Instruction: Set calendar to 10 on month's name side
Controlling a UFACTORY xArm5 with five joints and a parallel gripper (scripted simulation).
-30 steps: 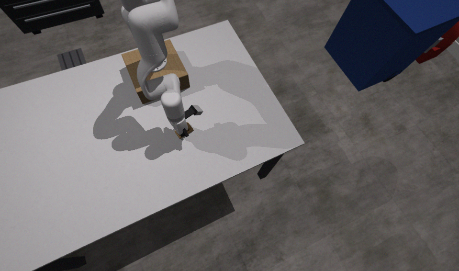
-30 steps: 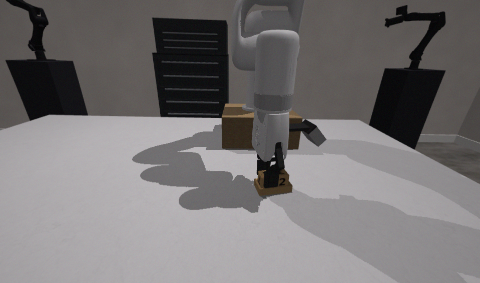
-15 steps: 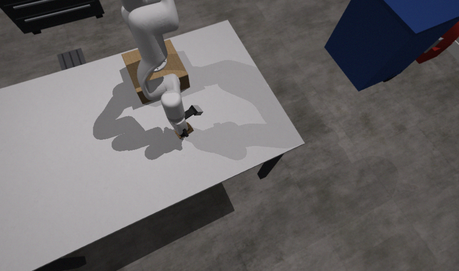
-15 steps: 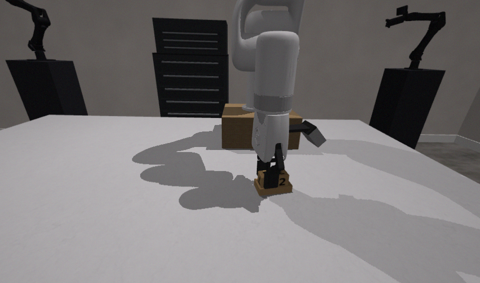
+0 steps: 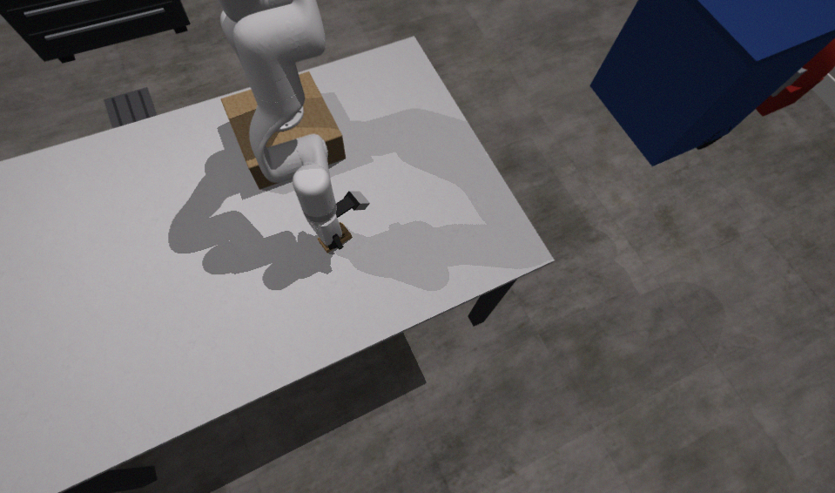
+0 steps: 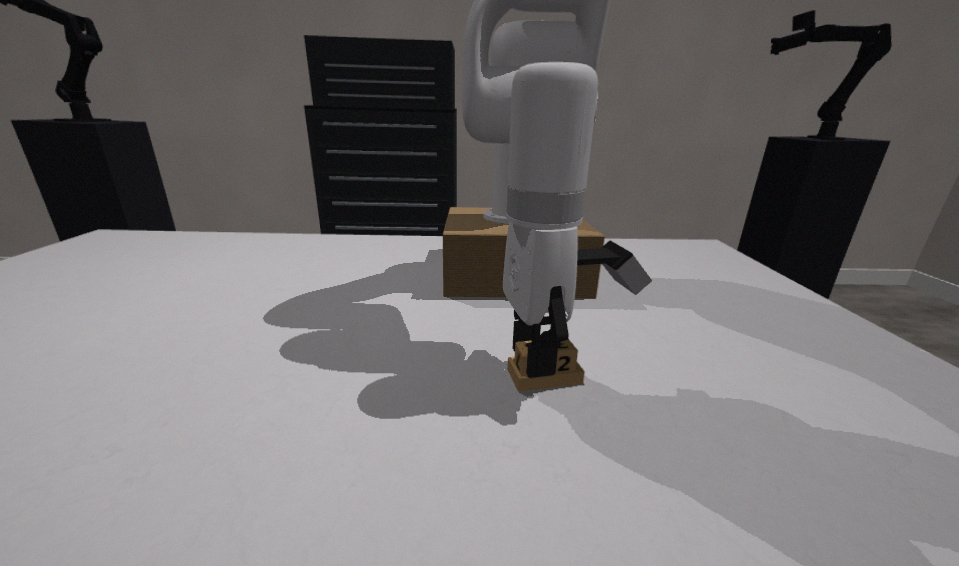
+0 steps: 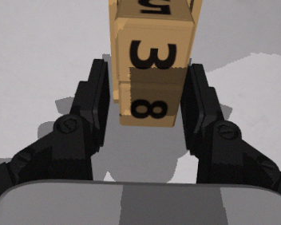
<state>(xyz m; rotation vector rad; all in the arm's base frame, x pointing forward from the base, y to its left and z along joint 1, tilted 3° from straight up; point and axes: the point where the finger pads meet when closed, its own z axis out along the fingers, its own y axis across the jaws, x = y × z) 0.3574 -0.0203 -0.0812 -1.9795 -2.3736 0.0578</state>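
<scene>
Right now my hand is 3 cm above the wooden calendar tray and 2 cm to the right of it.
</scene>
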